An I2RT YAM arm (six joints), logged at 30 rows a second.
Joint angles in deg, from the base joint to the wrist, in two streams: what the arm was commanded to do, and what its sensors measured. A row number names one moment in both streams.
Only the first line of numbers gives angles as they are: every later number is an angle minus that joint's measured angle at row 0.
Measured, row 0:
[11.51 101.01 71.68 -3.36 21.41 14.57]
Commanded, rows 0 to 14:
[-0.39 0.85 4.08 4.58 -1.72 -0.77]
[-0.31 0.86 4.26 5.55 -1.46 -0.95]
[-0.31 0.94 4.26 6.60 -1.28 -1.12]
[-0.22 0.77 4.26 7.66 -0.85 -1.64]
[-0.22 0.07 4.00 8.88 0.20 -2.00]
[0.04 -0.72 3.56 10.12 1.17 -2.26]
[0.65 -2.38 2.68 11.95 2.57 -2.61]
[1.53 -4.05 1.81 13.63 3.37 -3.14]
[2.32 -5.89 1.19 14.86 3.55 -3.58]
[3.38 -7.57 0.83 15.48 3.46 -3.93]
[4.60 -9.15 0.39 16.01 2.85 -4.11]
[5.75 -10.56 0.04 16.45 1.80 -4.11]
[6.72 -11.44 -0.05 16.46 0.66 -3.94]
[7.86 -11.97 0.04 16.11 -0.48 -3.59]
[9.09 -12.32 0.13 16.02 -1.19 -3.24]
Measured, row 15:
[5.46 -6.27 -1.40 5.47 1.18 -3.13]
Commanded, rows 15 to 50:
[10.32 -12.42 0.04 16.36 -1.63 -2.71]
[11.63 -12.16 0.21 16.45 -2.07 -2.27]
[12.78 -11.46 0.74 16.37 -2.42 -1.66]
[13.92 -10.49 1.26 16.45 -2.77 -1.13]
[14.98 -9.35 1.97 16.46 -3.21 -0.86]
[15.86 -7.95 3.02 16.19 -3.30 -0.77]
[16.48 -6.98 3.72 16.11 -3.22 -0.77]
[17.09 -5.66 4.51 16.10 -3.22 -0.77]
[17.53 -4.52 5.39 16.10 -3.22 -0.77]
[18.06 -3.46 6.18 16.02 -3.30 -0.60]
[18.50 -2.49 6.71 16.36 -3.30 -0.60]
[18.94 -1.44 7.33 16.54 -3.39 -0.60]
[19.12 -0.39 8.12 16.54 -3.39 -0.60]
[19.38 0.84 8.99 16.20 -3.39 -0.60]
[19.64 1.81 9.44 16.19 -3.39 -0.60]
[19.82 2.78 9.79 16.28 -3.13 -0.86]
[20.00 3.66 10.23 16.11 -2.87 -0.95]
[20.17 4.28 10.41 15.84 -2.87 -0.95]
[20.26 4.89 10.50 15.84 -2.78 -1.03]
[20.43 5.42 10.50 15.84 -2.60 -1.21]
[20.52 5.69 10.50 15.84 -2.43 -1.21]
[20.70 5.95 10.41 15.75 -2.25 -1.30]
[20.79 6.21 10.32 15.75 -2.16 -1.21]
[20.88 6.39 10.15 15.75 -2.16 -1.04]
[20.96 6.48 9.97 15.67 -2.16 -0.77]
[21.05 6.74 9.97 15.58 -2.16 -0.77]
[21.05 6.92 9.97 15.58 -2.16 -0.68]
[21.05 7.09 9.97 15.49 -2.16 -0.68]
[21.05 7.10 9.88 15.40 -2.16 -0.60]
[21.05 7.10 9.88 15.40 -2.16 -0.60]
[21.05 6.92 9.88 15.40 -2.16 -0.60]
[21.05 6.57 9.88 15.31 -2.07 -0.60]
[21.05 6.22 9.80 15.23 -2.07 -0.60]
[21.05 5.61 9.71 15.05 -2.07 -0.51]
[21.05 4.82 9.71 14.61 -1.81 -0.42]
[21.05 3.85 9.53 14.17 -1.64 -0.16]
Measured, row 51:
[20.50 7.72 7.41 11.61 -2.80 -0.81]
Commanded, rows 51 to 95:
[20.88 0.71 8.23 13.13 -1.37 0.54]
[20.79 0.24 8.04 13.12 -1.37 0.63]
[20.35 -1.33 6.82 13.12 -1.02 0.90]
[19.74 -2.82 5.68 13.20 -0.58 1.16]
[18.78 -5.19 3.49 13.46 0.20 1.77]
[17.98 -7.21 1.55 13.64 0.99 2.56]
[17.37 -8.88 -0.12 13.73 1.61 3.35]
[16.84 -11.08 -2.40 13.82 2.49 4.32]
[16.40 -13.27 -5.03 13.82 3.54 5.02]
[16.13 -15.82 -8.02 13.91 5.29 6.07]
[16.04 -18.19 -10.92 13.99 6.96 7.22]
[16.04 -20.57 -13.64 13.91 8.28 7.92]
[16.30 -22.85 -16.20 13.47 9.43 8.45]
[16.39 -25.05 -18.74 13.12 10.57 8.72]
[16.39 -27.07 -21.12 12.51 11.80 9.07]
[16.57 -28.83 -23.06 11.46 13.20 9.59]
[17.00 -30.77 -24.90 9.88 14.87 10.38]
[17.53 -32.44 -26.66 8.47 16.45 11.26]
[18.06 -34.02 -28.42 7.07 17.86 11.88]
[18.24 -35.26 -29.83 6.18 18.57 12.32]
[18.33 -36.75 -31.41 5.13 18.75 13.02]
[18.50 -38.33 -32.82 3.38 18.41 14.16]
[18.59 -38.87 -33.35 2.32 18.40 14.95]
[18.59 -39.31 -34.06 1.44 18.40 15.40]
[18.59 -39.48 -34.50 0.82 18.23 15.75]
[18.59 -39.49 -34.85 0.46 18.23 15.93]
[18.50 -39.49 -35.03 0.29 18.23 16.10]
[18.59 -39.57 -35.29 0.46 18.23 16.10]
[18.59 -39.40 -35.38 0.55 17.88 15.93]
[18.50 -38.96 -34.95 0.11 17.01 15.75]
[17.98 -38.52 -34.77 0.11 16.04 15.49]
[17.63 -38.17 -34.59 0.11 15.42 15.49]
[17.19 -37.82 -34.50 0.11 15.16 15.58]
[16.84 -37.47 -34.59 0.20 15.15 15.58]
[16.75 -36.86 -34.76 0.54 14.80 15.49]
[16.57 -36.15 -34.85 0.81 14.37 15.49]
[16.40 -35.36 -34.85 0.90 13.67 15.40]
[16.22 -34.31 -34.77 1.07 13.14 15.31]
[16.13 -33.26 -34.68 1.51 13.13 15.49]
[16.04 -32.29 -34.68 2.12 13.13 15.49]
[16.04 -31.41 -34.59 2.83 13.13 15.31]
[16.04 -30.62 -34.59 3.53 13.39 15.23]
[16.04 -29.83 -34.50 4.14 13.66 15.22]
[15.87 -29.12 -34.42 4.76 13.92 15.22]
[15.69 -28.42 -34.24 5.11 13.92 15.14]
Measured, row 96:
[16.46 -29.37 -35.15 1.03 13.97 14.84]
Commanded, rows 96 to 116:
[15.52 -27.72 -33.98 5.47 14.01 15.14]
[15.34 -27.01 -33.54 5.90 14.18 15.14]
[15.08 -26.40 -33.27 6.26 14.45 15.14]
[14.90 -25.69 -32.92 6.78 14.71 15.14]
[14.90 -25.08 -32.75 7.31 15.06 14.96]
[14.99 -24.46 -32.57 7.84 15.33 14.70]
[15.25 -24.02 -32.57 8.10 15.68 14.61]
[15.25 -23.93 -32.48 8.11 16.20 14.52]
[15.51 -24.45 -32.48 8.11 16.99 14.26]
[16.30 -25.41 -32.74 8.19 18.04 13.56]
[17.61 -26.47 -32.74 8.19 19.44 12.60]
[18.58 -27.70 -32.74 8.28 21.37 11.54]
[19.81 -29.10 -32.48 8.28 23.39 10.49]
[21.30 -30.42 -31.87 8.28 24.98 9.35]
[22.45 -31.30 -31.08 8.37 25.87 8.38]
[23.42 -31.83 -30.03 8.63 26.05 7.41]
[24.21 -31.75 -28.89 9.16 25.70 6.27]
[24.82 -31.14 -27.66 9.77 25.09 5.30]
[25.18 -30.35 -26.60 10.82 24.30 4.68]
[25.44 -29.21 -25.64 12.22 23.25 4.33]
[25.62 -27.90 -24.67 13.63 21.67 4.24]
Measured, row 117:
[24.98 -28.48 -30.62 3.85 20.63 7.17]
